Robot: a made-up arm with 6 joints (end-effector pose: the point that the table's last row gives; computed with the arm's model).
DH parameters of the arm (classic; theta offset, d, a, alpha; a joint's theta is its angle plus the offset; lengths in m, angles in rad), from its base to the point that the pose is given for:
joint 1: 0 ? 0 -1.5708
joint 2: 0.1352 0 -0.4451 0
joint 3: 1.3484 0 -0.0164 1.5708
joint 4: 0 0.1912 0 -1.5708
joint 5: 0 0 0.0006 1.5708
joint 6: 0 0.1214 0 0
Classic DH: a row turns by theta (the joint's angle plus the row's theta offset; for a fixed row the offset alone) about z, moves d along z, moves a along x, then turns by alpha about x.
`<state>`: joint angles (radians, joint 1 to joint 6).
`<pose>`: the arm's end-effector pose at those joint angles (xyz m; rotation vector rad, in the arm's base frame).
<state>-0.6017 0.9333 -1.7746 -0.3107 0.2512 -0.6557</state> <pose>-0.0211 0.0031 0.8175 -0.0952 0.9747 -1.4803</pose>
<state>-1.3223 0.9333 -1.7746 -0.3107 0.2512 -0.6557</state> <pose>-0.0138 0.0162 0.8175 0.2864 1.0637 -2.1311</pose>
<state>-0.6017 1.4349 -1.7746 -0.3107 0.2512 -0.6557</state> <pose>0.2304 -0.1696 0.7492 -0.2003 1.5099 -1.3323</pose>
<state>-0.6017 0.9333 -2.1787 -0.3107 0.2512 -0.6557</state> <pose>-0.1116 0.0652 0.8750 -0.0122 0.5363 -1.5439</pose>
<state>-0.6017 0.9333 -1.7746 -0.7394 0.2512 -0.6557</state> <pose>-0.0318 -0.0033 0.8215 -0.1985 0.9815 -1.9130</pose>
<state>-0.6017 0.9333 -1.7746 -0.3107 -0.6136 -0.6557</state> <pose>-0.0755 0.0776 0.8604 -0.2013 0.0258 -1.5049</pose>
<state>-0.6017 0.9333 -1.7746 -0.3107 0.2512 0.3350</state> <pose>-0.0211 0.0031 0.8175 0.3477 0.8270 -0.5638</pose>
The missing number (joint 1, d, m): 0.188
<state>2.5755 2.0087 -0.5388 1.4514 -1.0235 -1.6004</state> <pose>-0.2127 0.2567 0.3170 -2.0158 0.5393 -0.0926</pose>
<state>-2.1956 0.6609 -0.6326 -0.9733 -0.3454 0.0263</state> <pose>0.0322 -0.0127 0.5632 0.7996 1.6335 -2.3191</pose>
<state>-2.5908 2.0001 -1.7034 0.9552 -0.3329 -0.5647</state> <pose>-0.4817 -0.2584 0.5385 1.9643 -0.0782 -1.8435</pose>
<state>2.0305 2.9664 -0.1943 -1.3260 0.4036 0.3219</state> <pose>-0.0358 0.1778 0.0681 2.0439 0.1503 1.0553</pose>
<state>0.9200 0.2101 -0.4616 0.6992 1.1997 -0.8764</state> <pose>-0.1635 -0.0943 0.3503 -1.8030 1.4548 0.9191</pose>
